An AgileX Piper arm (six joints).
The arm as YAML. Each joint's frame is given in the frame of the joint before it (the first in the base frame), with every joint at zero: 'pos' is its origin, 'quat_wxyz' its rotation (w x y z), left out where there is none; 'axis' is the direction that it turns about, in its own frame. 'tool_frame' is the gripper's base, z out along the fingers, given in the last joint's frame.
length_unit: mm
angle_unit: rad
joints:
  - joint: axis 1
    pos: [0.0, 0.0, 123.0]
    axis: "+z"
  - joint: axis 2
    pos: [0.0, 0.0, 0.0]
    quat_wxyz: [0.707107, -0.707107, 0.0, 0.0]
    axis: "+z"
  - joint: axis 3
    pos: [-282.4, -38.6, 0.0]
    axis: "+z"
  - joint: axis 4
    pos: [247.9, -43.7, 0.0]
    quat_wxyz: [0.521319, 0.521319, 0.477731, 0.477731]
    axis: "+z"
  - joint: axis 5
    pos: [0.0, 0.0, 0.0]
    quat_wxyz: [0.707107, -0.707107, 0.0, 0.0]
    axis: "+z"
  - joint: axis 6
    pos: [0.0, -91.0, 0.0]
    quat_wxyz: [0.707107, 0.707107, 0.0, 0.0]
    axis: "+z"
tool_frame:
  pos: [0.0, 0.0, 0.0]
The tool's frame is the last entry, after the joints.
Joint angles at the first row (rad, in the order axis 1, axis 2, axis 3, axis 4, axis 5, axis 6):
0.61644, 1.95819, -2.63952, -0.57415, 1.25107, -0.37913
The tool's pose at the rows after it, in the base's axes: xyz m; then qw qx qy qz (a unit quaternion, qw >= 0):
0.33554, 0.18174, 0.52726, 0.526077, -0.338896, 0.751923, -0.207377
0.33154, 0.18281, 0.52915, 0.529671, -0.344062, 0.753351, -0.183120
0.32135, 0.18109, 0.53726, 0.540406, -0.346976, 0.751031, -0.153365
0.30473, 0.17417, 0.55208, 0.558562, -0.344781, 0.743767, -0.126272
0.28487, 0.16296, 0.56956, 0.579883, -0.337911, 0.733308, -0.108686
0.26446, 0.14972, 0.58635, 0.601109, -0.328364, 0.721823, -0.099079
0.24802, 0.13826, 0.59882, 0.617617, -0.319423, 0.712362, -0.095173
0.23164, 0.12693, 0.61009, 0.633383, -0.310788, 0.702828, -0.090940
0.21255, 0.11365, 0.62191, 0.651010, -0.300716, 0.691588, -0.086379
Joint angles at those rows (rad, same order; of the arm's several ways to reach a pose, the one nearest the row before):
0.61644, 1.95790, -2.63956, -0.55739, 1.25108, -0.37914
0.61488, 1.94613, -2.63549, -0.50670, 1.25109, -0.37913
0.61486, 1.91857, -2.63335, -0.44831, 1.25102, -0.37911
0.61489, 1.87379, -2.63324, -0.39849, 1.25099, -0.37908
0.61488, 1.82046, -2.63349, -0.36974, 1.25110, -0.37913
0.61488, 1.76641, -2.63351, -0.35783, 1.25112, -0.37914
0.61487, 1.72360, -2.63338, -0.35629, 1.25106, -0.37912
0.61488, 1.68218, -2.63352, -0.35393, 1.25112, -0.37914
0.61485, 1.63480, -2.63330, -0.35184, 1.25101, -0.37912

